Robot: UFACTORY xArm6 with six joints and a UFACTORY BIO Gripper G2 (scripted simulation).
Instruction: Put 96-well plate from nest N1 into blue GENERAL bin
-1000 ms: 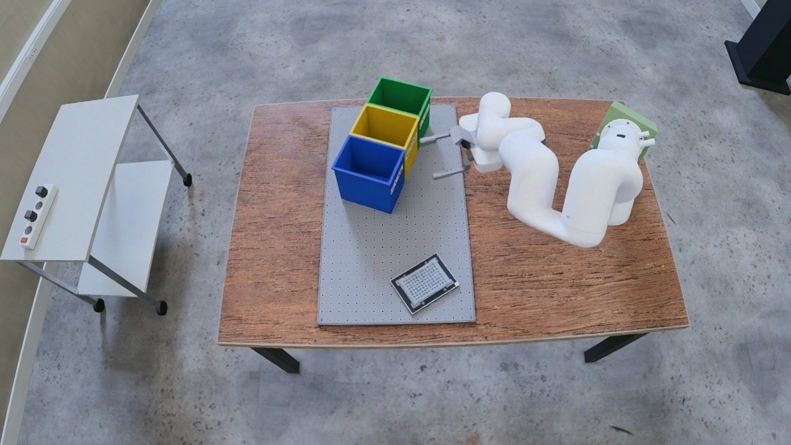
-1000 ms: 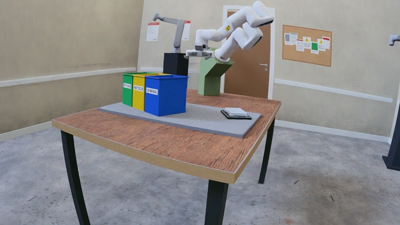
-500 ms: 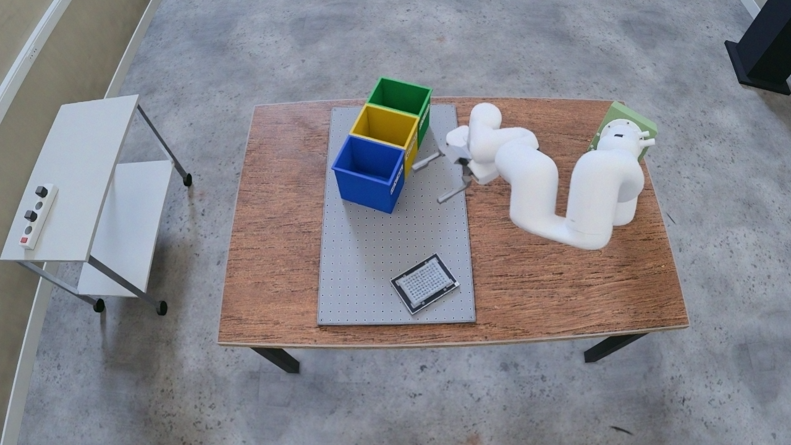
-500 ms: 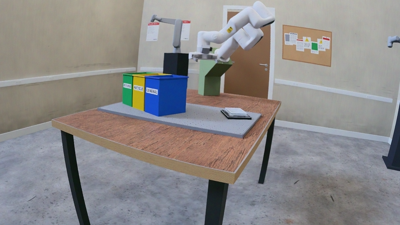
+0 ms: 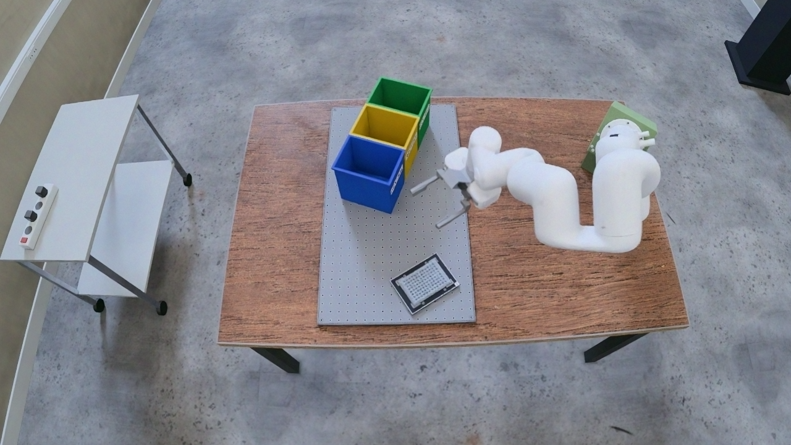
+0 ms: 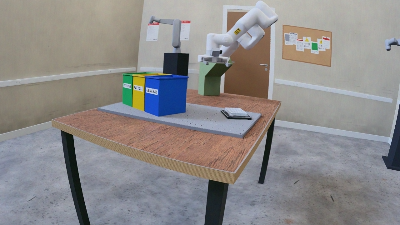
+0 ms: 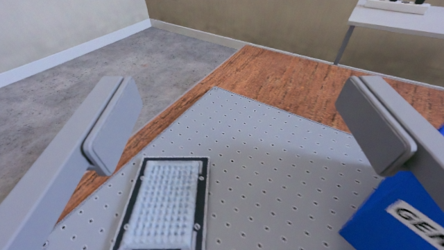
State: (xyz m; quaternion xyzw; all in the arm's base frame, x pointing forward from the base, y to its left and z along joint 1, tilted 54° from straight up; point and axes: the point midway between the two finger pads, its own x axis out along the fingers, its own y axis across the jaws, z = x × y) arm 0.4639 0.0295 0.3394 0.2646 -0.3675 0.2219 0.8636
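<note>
Right now the clear 96-well plate is 230 mm below my hand, 120 mm to the left of it and 10 mm behind it. The rest, counted from my hand: yellow recycle bin: 300 mm to the right, 180 mm ahead, 160 mm below; then black plate nest N1: 240 mm below, 120 mm to the left, 10 mm behind; then blue general bin: 200 mm ahead, 170 mm to the right, 160 mm below.
</note>
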